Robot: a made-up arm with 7 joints.
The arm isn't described. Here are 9 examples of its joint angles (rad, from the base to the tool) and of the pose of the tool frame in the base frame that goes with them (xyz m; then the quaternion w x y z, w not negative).
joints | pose
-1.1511 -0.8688 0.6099 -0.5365 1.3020 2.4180 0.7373 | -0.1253 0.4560 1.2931 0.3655 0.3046 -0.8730 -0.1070
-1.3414 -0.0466 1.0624 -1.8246 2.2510 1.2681 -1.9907 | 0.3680 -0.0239 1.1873 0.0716 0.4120 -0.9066 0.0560
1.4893 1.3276 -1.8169 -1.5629 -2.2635 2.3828 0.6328 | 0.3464 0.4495 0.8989 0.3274 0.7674 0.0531 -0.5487
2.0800 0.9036 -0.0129 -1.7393 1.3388 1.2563 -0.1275 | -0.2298 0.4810 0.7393 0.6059 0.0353 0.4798 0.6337
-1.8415 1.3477 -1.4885 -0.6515 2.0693 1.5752 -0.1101 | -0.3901 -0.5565 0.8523 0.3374 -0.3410 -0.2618 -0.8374
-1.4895 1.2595 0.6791 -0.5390 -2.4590 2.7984 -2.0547 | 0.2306 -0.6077 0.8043 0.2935 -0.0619 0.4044 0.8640
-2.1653 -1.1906 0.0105 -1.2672 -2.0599 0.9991 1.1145 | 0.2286 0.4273 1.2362 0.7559 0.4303 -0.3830 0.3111
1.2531 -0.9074 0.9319 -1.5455 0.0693 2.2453 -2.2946 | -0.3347 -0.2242 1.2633 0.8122 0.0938 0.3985 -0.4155
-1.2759 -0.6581 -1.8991 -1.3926 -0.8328 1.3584 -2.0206 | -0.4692 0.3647 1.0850 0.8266 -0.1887 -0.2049 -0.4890
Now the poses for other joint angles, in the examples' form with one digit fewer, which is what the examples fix.
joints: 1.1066 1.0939 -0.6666 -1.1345 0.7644 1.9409 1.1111
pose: 0.458 0.502 0.833 0.925 -0.278 -0.150 -0.211
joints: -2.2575 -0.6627 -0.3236 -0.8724 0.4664 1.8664 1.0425
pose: 0.111 0.278 1.398 0.280 0.516 0.471 0.658
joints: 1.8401 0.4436 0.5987 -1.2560 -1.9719 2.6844 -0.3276
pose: -0.254 0.366 1.182 0.568 -0.133 0.693 -0.425
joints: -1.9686 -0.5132 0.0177 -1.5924 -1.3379 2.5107 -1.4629
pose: 0.066 0.010 1.365 0.678 -0.442 0.491 0.322
